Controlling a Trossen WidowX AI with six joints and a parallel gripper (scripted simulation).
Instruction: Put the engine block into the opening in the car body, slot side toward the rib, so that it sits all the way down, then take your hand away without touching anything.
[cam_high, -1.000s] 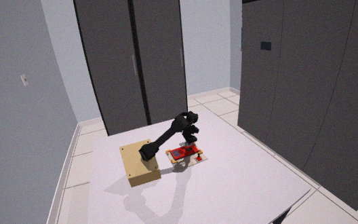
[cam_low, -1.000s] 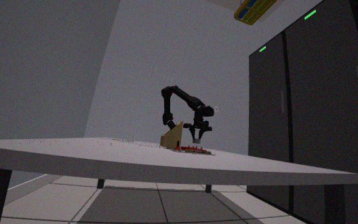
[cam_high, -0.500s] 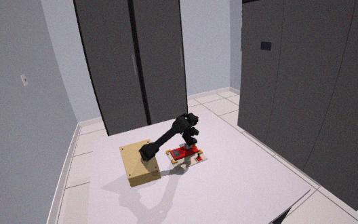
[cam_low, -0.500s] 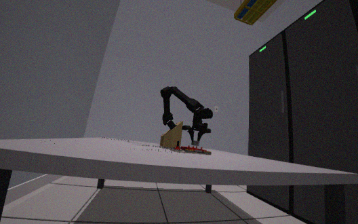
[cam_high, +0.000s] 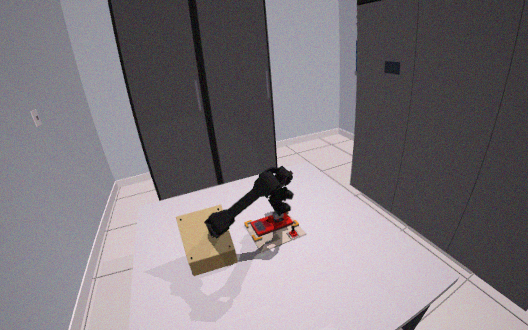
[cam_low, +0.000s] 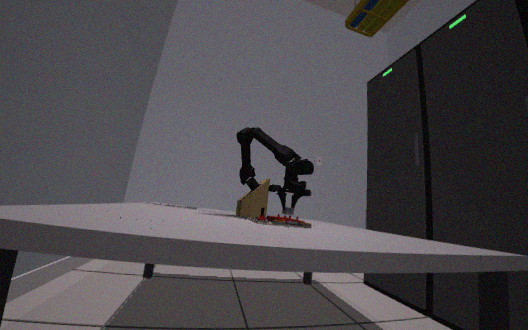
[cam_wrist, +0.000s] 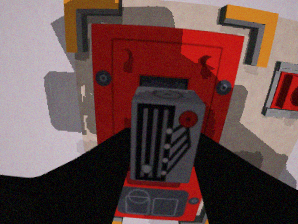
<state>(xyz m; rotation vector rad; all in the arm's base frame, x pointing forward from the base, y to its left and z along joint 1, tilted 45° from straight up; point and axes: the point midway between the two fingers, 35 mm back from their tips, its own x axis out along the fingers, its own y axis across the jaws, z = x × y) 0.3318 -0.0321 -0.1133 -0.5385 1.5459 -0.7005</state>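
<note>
Now: gripper tip 1 cm above the grey engine block.
</note>
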